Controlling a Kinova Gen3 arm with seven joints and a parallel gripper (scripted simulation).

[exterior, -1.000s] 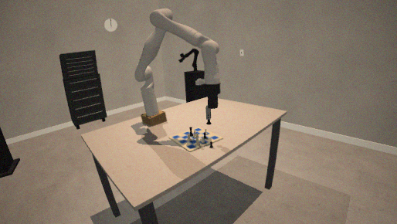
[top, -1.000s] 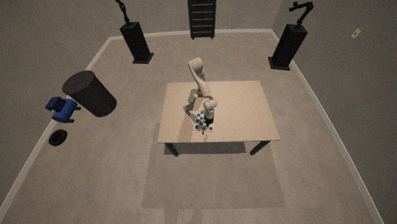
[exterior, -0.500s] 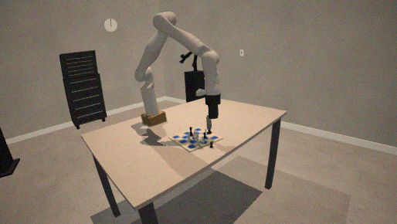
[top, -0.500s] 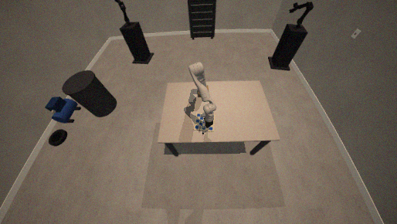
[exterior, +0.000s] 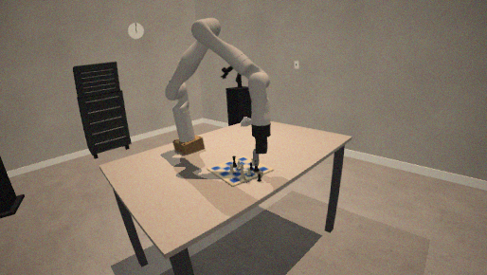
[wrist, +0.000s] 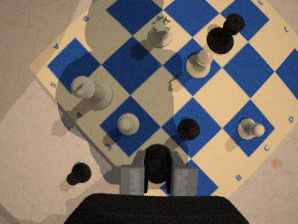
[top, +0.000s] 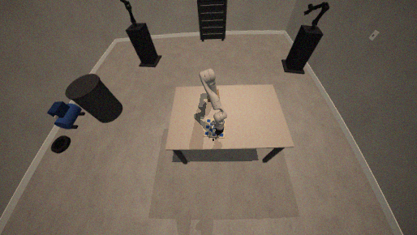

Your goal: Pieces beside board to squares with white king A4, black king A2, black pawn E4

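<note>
The black king is 10 mm below my hand. Also, from my hand: white king (70 mm to the right, 20 mm below); blue-and-cream chessboard (80 mm behind, 40 mm to the right, 50 mm below).
</note>
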